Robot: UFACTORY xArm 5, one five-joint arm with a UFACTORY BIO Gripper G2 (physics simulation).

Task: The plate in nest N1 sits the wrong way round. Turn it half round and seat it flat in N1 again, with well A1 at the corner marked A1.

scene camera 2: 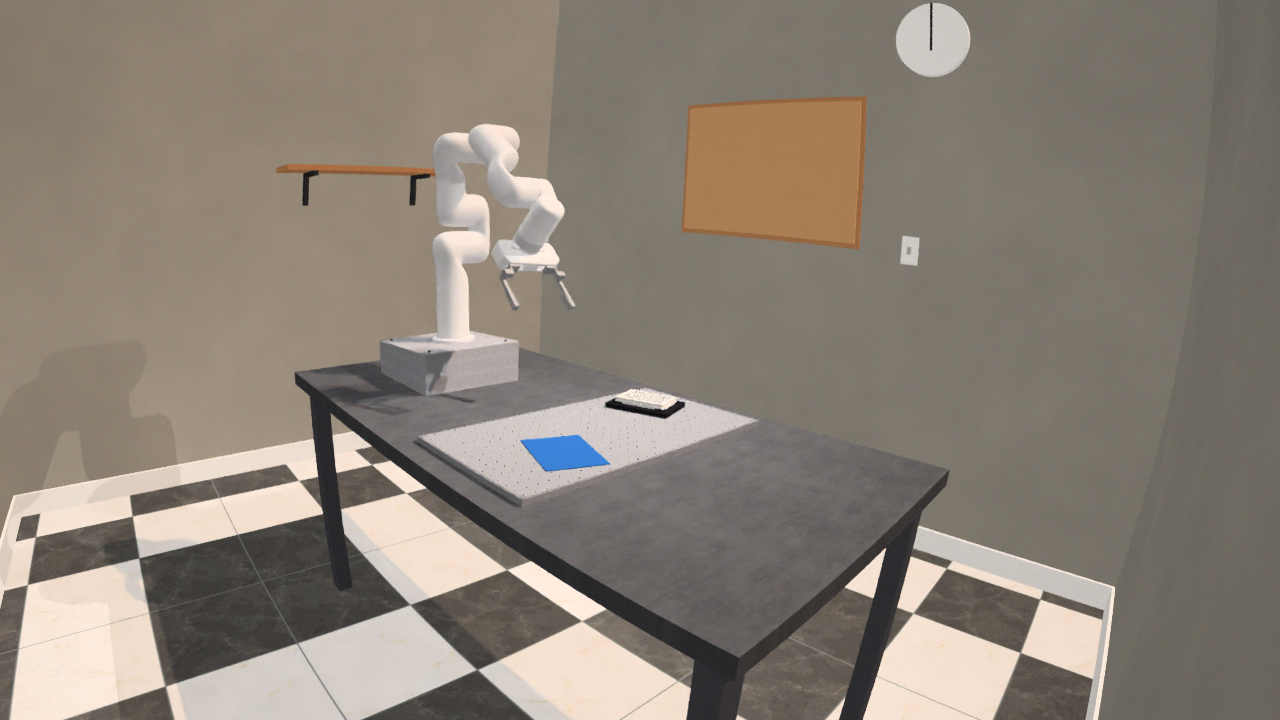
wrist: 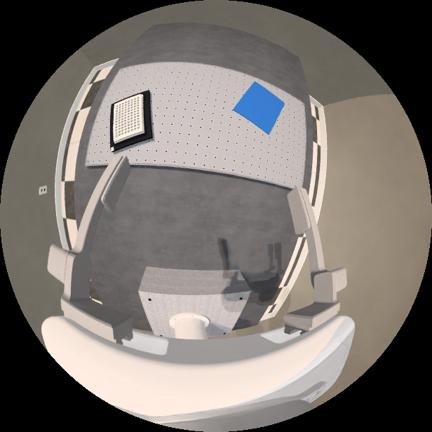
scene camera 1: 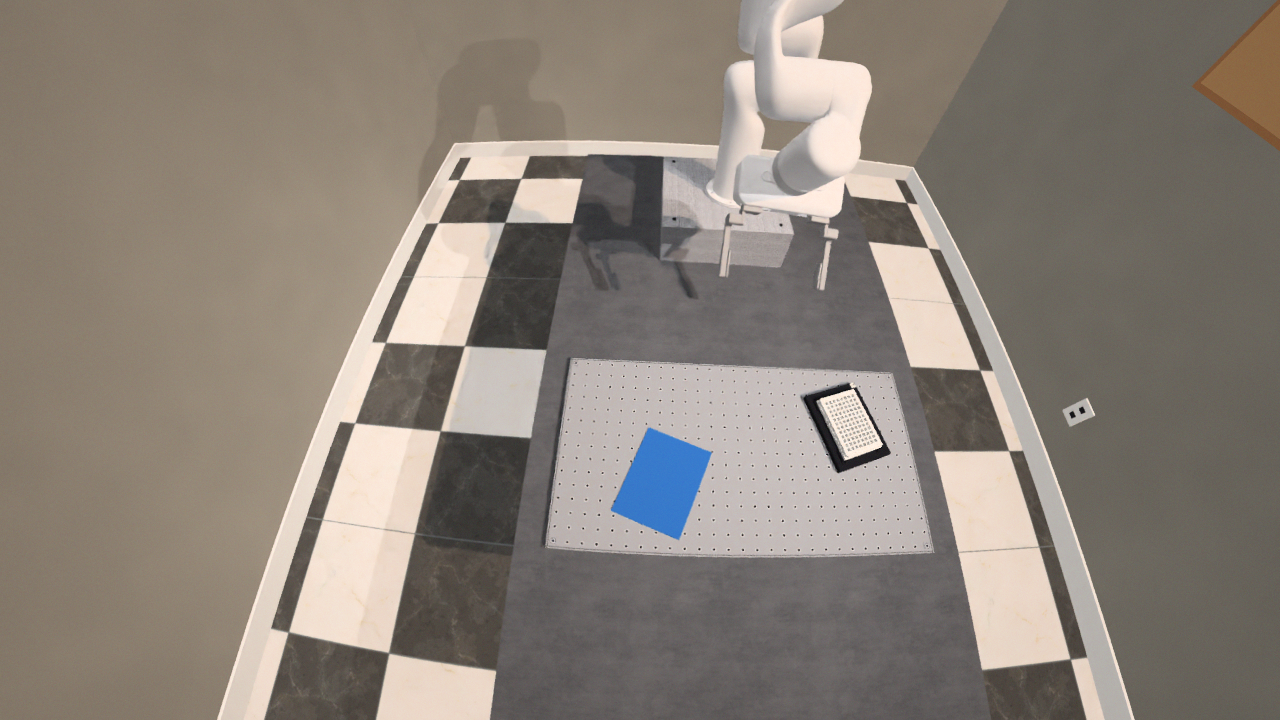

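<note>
The white well plate [scene camera 1: 851,424] [scene camera 2: 646,399] [wrist: 129,119] lies in the black nest [scene camera 1: 838,463] [scene camera 2: 664,412] [wrist: 148,117], at the right of the perforated board in scene camera 1. A small white mark shows at one corner of the nest, at its robot-side end. The well lettering is too small to read. My gripper [scene camera 1: 773,281] [scene camera 2: 544,308] [wrist: 209,187] is wide open and empty. It hangs high above the table near the robot's base, well away from the plate.
A flat blue sheet [scene camera 1: 662,483] [scene camera 2: 564,453] [wrist: 259,107] lies on the perforated board [scene camera 1: 760,528] [scene camera 2: 474,456] [wrist: 200,150], at the left in scene camera 1. The grey base block [scene camera 1: 726,247] [scene camera 2: 472,365] [wrist: 195,282] stands on the dark table behind the board.
</note>
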